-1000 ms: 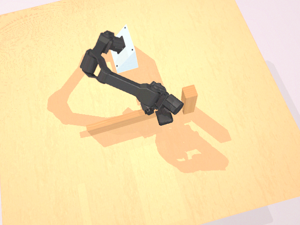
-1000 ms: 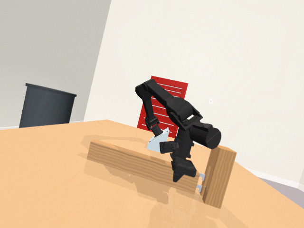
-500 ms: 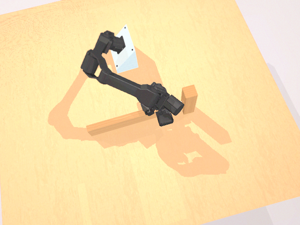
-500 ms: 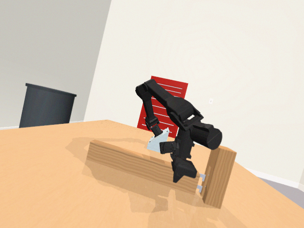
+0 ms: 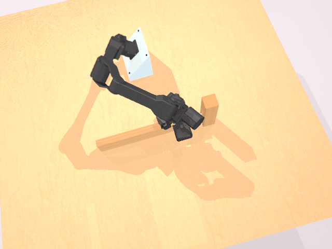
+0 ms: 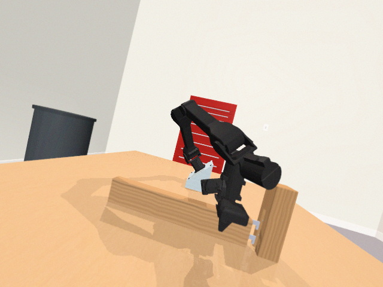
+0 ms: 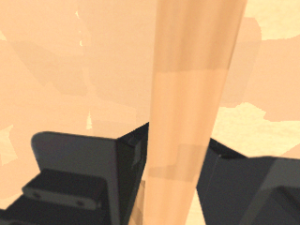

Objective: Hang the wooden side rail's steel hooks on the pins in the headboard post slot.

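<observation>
My gripper tip is 1 cm short of the headboard post, 12 cm to the right of it and 7 cm below it.
</observation>
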